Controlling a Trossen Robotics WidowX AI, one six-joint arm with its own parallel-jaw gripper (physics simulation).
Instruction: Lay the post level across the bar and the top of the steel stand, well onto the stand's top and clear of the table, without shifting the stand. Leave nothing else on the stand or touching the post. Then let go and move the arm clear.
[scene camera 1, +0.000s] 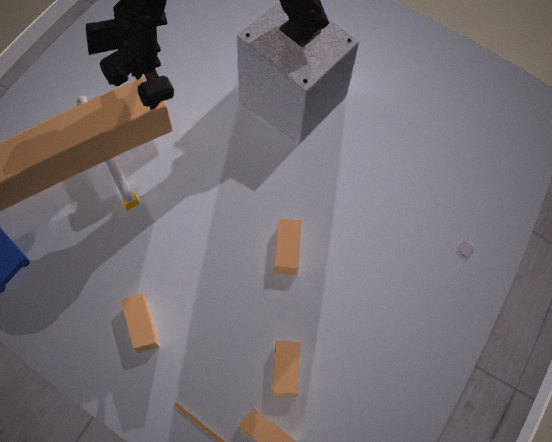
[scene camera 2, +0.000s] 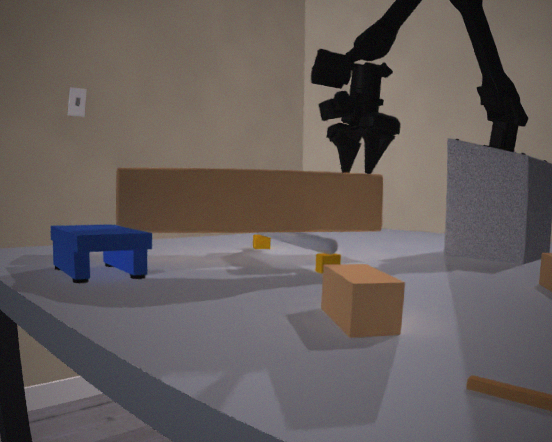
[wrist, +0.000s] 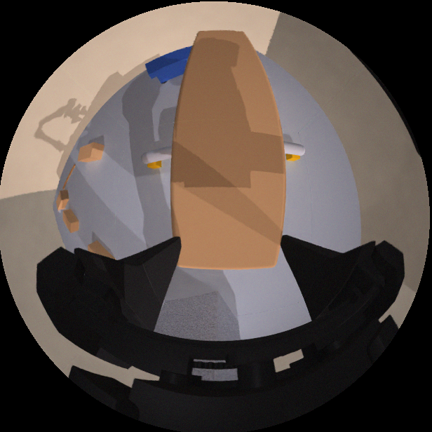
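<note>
The post (scene camera 1: 75, 132) (scene camera 2: 250, 200) (wrist: 225, 210), a thick wooden beam, looks about level and lies across the bar (scene camera 1: 119, 177) (scene camera 2: 310, 242) (wrist: 157, 154), a pale rod with yellow feet. The steel stand (scene camera 1: 10, 257) (scene camera 2: 105, 237) (wrist: 170, 67) is blue, low and upright. The post's far end overlaps the stand in scene camera 2 and partly hides it in the wrist view; I cannot tell whether they touch. My gripper (scene camera 1: 150, 95) (scene camera 2: 357, 171) (wrist: 233, 241) is open, its fingertips at the top of the post's near end; contact is unclear.
A grey block (scene camera 1: 270, 80) (scene camera 2: 485, 200) carries the arm's base. Small wooden blocks (scene camera 1: 289, 245) (scene camera 1: 140, 322) (scene camera 1: 286, 367) (scene camera 2: 377, 307) and a thin stick (scene camera 1: 200, 422) (scene camera 2: 510, 392) lie on the table. A small pale square (scene camera 1: 465, 248) lies at the right in scene camera 1.
</note>
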